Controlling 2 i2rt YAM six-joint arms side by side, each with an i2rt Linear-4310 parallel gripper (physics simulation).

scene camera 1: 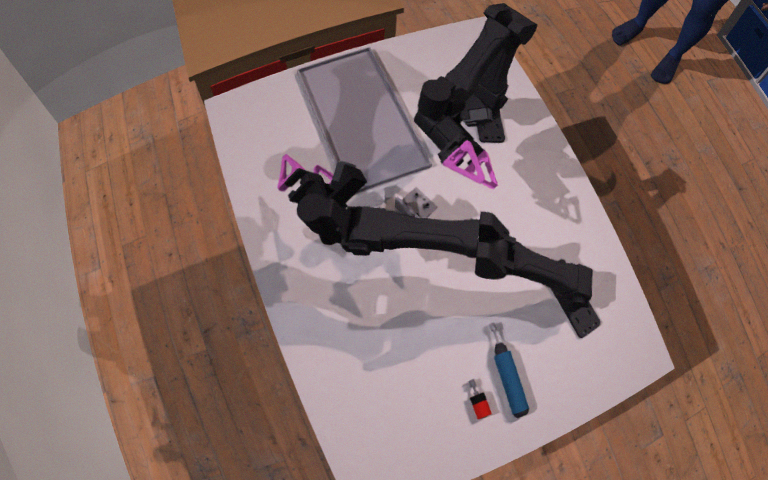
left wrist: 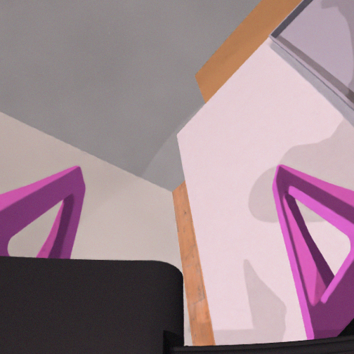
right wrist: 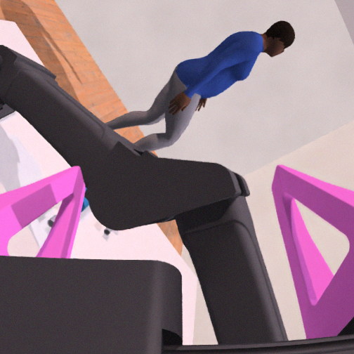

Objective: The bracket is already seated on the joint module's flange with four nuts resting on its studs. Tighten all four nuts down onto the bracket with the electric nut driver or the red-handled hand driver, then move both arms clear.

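Where they show: left gripper, fingertip midpoint: [scene camera 1: 300, 161]; right gripper, fingertip midpoint: [scene camera 1: 489, 184]; left arm's base, origin of the base link: [scene camera 1: 571, 299].
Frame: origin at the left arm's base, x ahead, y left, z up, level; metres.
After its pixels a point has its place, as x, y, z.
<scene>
A grey bracket plate [scene camera 1: 420, 202] @(0.225, -0.376, 0.066) with small dark spots lies mid-table, partly hidden by the left arm; the joint module and nuts are too small to tell apart. The blue electric nut driver [scene camera 1: 511, 383] @(0.253, 0.095, 0.040) and the short red-handled driver [scene camera 1: 480, 407] @(0.341, 0.105, 0.034) lie side by side near the bottom of the picture. My left gripper [scene camera 1: 301, 163] @(0.441, -0.532, 0.208) [left wrist: 178, 176] is open and empty, above the table at the left, beyond the bracket. My right gripper [scene camera 1: 490, 181] @(0.158, -0.261, 0.310) is open and empty, to the upper right of the bracket. Both are apart from the drivers.
A grey rectangular tray [scene camera 1: 425, 149] @(0.126, -0.514, 0.016) lies at the upper middle of the white table [scene camera 1: 407, 407] @(0.478, 0.019, 0.000). The left arm [scene camera 1: 424, 230] @(0.318, -0.240, 0.306) stretches across the table below the bracket and crosses the right wrist view. A wooden cabinet [scene camera 1: 254, 33] stands behind the table. A person [right wrist: 220, 65] stands beyond.
</scene>
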